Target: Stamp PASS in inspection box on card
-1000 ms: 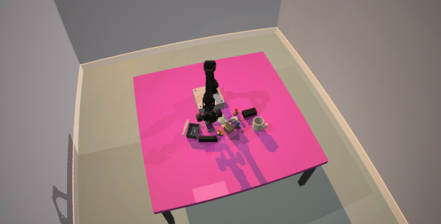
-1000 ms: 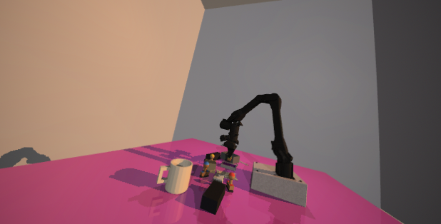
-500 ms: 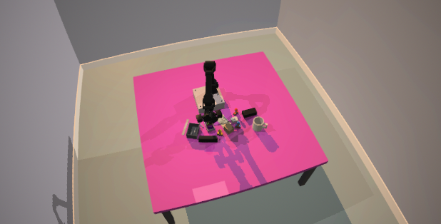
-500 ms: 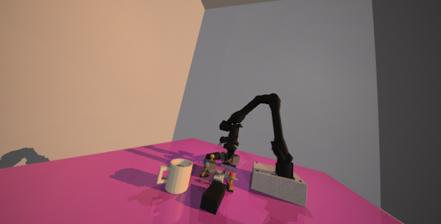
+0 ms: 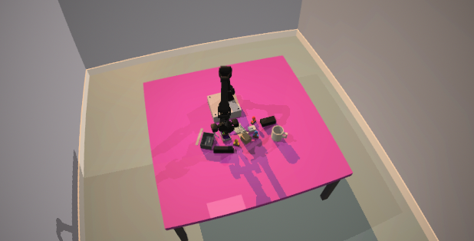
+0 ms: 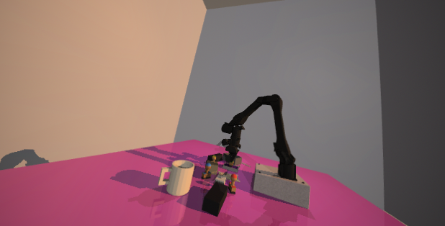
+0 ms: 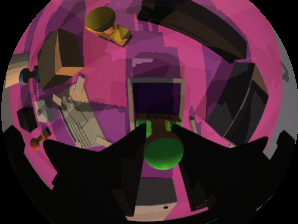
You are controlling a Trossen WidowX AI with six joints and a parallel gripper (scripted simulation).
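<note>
The green-knobbed stamp is right at my gripper tip. From my gripper tip the other things lie so: yellow-knobbed stamp 10 cm ahead, 5 cm to the left, 2 cm below; then purple ink pad 4 cm below; then white card 12 cm to the left, 4 cm below, 1 cm behind.
</note>
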